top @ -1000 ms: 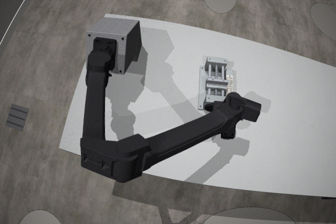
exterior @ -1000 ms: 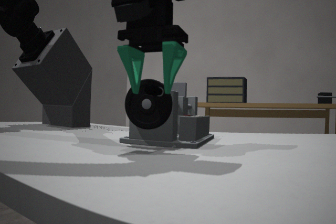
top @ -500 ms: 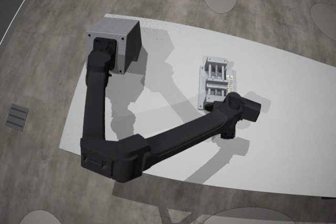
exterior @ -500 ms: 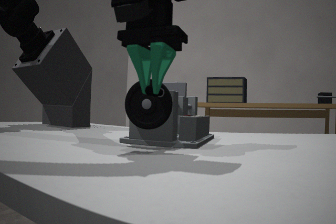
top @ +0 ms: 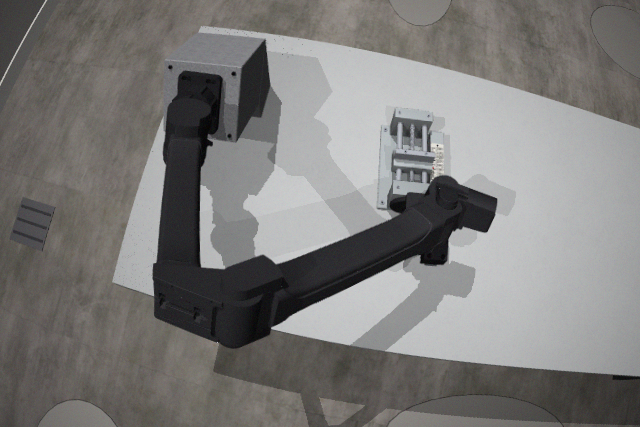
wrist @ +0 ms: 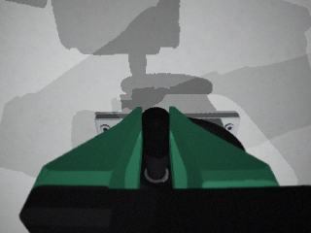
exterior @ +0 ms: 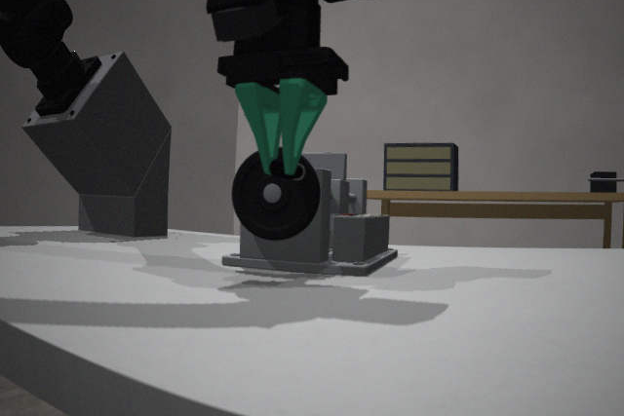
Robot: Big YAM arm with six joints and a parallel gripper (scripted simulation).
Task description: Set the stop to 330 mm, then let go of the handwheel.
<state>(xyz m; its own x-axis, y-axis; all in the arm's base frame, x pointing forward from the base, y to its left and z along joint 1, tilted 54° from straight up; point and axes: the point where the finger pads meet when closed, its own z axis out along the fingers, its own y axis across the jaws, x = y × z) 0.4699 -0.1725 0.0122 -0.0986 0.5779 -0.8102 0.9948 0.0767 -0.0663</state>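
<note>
My hand is 30 mm past the grey stop, 140 mm to the right of it and 10 mm above it. Round my hand: black handwheel (10 mm behind, 30 mm to the left, 10 mm below); black crank handle (20 mm to the left).
</note>
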